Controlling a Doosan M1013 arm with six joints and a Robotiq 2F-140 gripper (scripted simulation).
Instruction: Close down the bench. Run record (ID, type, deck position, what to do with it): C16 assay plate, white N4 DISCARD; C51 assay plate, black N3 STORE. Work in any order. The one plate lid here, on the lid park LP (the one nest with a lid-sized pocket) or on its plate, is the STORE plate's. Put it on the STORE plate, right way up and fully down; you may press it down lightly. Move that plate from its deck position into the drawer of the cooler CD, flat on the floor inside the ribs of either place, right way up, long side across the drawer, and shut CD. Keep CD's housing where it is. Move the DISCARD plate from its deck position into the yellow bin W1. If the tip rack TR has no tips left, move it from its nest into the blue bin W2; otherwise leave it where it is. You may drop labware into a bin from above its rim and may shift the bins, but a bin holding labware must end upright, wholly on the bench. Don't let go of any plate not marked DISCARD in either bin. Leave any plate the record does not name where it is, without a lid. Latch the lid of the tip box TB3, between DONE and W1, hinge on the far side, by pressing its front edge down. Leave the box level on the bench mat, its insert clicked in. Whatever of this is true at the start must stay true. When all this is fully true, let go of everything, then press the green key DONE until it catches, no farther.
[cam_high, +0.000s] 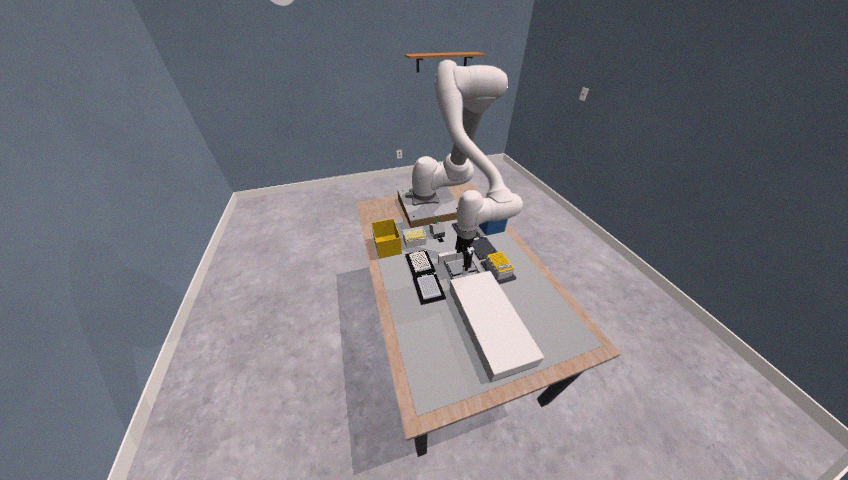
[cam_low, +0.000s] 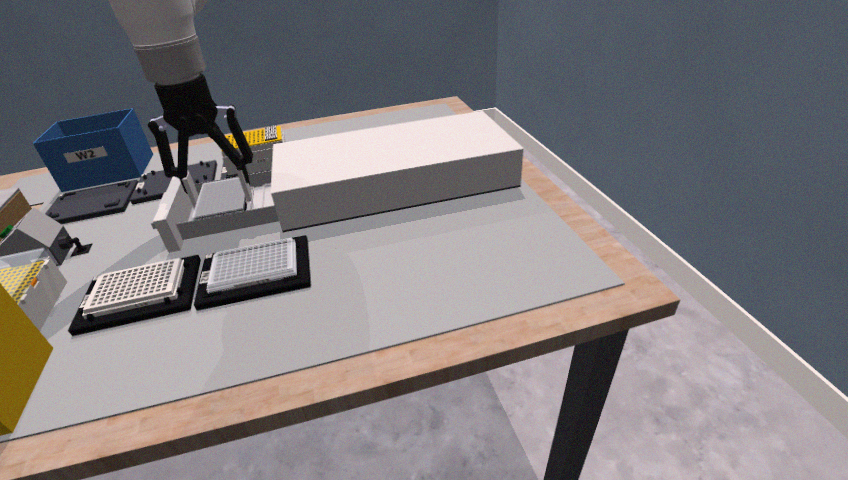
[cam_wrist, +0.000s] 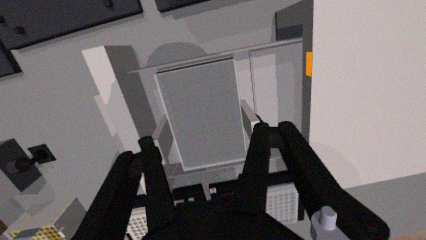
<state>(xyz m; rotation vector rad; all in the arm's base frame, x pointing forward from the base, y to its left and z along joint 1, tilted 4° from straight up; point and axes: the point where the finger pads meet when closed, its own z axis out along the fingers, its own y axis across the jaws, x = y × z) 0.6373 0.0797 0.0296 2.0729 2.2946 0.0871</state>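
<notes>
Right now the cooler drawer is 40 mm ahead of my hand and 30 mm below it. From my hand the other things lie so: grey plate lid 10 mm below; then white cooler CD 170 mm ahead, 20 mm to the left, 20 mm below; then black plate 20 mm below.
</notes>
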